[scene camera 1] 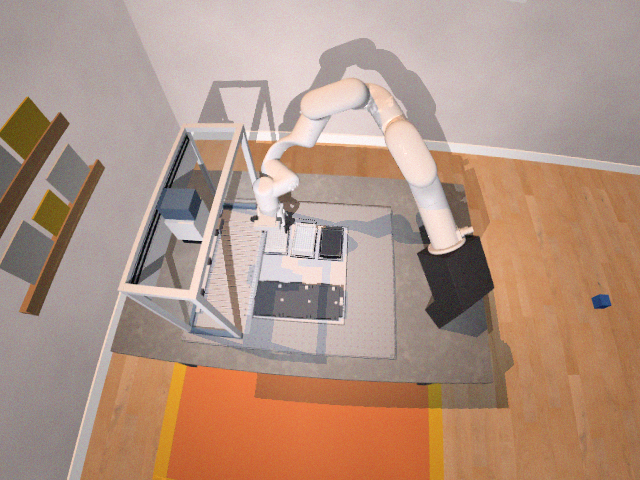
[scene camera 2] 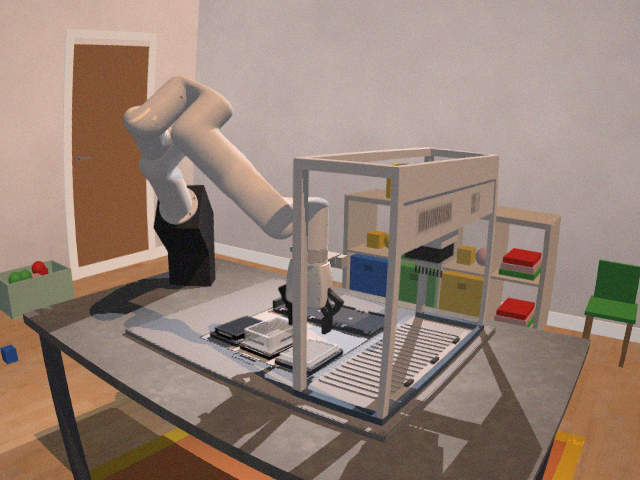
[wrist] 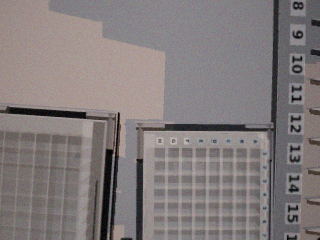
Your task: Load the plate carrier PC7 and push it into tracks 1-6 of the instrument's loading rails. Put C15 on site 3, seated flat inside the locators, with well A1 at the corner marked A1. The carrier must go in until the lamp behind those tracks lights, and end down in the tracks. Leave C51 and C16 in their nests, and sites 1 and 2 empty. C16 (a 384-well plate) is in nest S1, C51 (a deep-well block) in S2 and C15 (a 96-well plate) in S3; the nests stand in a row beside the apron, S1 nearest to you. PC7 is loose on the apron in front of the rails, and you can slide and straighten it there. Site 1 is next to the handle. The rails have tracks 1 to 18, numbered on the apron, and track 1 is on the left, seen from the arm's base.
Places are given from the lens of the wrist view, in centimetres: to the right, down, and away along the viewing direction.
white deep-well block (wrist: pixel 61 204): -6, 5, 18
pale 96-well plate (wrist: pixel 167 155): 0, 2, 20
